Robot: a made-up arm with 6 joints. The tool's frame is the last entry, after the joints.
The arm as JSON. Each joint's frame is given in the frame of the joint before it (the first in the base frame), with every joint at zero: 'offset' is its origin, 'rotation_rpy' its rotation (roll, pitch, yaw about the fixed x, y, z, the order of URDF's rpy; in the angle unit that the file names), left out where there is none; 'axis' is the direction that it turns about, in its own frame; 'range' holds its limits. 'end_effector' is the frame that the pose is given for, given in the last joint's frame.
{
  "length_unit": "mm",
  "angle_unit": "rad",
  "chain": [
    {
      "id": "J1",
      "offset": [
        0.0,
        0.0,
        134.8
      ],
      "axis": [
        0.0,
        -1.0,
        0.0
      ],
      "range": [
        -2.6,
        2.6
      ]
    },
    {
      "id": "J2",
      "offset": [
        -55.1,
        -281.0,
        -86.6
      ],
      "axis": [
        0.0,
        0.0,
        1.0
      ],
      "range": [
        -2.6,
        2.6
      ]
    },
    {
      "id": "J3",
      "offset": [
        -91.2,
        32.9,
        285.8
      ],
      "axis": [
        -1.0,
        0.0,
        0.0
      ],
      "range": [
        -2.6,
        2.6
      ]
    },
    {
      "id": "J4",
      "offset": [
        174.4,
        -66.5,
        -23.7
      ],
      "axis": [
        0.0,
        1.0,
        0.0
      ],
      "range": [
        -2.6,
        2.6
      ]
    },
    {
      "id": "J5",
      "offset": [
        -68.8,
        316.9,
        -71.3
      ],
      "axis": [
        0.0,
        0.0,
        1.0
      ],
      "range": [
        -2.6,
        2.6
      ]
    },
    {
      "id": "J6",
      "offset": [
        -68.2,
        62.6,
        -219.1
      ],
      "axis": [
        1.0,
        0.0,
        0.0
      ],
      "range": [
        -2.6,
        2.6
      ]
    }
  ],
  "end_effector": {
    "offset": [
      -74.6,
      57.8,
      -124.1
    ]
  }
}
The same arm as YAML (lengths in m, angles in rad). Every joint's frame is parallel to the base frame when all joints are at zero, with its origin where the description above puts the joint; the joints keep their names.
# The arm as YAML. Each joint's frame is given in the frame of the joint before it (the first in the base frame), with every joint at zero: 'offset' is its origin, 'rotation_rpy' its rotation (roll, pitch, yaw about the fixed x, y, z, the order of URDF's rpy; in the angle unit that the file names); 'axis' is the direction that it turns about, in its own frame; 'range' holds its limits. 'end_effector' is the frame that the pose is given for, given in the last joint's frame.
length_unit: m
angle_unit: rad
chain:
  - id: J1
    offset: [0.0, 0.0, 0.1348]
    rotation_rpy: [0.0, 0.0, 0.0]
    axis: "-y"
    range: [-2.6, 2.6]
  - id: J2
    offset: [-0.0551, -0.281, -0.0866]
    rotation_rpy: [0.0, 0.0, 0.0]
    axis: "+z"
    range: [-2.6, 2.6]
  - id: J3
    offset: [-0.0912, 0.0329, 0.2858]
    rotation_rpy: [0.0, 0.0, 0.0]
    axis: "-x"
    range: [-2.6, 2.6]
  - id: J4
    offset: [0.1744, -0.0665, -0.0237]
    rotation_rpy: [0.0, 0.0, 0.0]
    axis: "+y"
    range: [-2.6, 2.6]
  - id: J5
    offset: [-0.0688, 0.3169, -0.0713]
    rotation_rpy: [0.0, 0.0, 0.0]
    axis: "+z"
    range: [-2.6, 2.6]
  - id: J6
    offset: [-0.0682, 0.0626, -0.2191]
    rotation_rpy: [0.0, 0.0, 0.0]
    axis: "+x"
    range: [-2.6, 2.6]
end_effector:
  offset: [-0.0746, 0.0578, -0.1241]
  rotation_rpy: [0.0, 0.0, 0.0]

